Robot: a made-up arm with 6 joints.
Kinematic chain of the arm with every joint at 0, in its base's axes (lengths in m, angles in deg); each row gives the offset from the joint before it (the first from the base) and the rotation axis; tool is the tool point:
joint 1: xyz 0 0 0.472 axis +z
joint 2: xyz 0.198 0 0 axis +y
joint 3: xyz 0 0 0.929 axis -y
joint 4: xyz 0 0 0.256 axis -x
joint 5: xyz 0.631 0 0 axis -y
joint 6: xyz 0.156 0 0 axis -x
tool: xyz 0 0 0
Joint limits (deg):
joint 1: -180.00..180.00
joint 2: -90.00..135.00
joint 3: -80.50..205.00
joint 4: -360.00..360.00
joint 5: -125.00..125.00
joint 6: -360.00..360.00
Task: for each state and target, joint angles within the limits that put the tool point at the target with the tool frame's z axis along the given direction. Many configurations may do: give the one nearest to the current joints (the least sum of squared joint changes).
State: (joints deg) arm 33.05 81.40 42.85 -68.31 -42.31 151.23
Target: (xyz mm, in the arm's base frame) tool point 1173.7 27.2 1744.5 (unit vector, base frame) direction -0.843 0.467 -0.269
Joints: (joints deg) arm -5.09 27.23 51.29 -61.95 -72.34 163.52
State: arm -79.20 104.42 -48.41 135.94 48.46 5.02
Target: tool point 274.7 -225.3 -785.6 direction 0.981 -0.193 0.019
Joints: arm -56.15 135.00 -14.49 89.90 41.15 -19.95
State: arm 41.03 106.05 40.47 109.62 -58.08 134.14
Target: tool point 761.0 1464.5 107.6 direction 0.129 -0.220 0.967
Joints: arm 67.05 79.88 8.84 120.57 -74.76 182.43
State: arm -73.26 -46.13 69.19 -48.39 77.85 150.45
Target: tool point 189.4 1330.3 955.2 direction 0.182 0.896 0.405
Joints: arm -103.13 -65.28 76.48 -50.07 100.47 170.03
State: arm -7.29 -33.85 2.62 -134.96 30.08 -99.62
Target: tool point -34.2 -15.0 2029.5 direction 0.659 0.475 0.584
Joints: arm -54.06 -26.72 35.42 -160.50 44.49 -137.55
